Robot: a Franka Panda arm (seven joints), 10 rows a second.
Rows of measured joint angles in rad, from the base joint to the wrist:
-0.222, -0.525, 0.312, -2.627, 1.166, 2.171, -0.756
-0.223, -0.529, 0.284, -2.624, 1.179, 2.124, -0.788
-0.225, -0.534, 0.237, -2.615, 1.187, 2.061, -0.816
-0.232, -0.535, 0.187, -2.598, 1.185, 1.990, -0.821
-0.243, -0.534, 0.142, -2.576, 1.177, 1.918, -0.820
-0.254, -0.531, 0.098, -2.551, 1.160, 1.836, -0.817
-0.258, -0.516, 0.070, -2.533, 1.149, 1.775, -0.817
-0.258, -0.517, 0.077, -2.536, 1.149, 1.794, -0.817
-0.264, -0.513, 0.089, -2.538, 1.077, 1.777, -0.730
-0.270, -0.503, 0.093, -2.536, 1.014, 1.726, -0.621
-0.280, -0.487, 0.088, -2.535, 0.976, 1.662, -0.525
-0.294, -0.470, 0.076, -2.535, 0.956, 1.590, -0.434
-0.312, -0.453, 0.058, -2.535, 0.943, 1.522, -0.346
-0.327, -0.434, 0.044, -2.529, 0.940, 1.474, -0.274
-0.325, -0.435, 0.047, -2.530, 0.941, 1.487, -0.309
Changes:
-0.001, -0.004, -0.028, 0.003, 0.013, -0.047, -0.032
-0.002, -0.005, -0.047, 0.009, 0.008, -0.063, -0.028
-0.007, -0.001, -0.050, 0.017, -0.002, -0.071, -0.005
-0.011, 0.001, -0.045, 0.022, -0.008, -0.072, 0.001
-0.011, 0.003, -0.044, 0.025, -0.017, -0.082, 0.003
-0.004, 0.015, -0.028, 0.018, -0.011, -0.061, 0.000
0.000, -0.001, 0.007, -0.003, 0.000, 0.019, 0.000
-0.006, 0.004, 0.012, -0.002, -0.072, -0.017, 0.087
-0.006, 0.010, 0.004, 0.002, -0.063, -0.051, 0.109
-0.010, 0.016, -0.005, 0.001, -0.038, -0.064, 0.096
-0.014, 0.017, -0.012, 0.000, -0.020, -0.072, 0.091
-0.018, 0.017, -0.018, 0.000, -0.013, -0.068, 0.088
-0.015, 0.019, -0.014, 0.006, -0.003, -0.048, 0.072
0.002, -0.001, 0.003, -0.001, 0.001, 0.013, -0.035

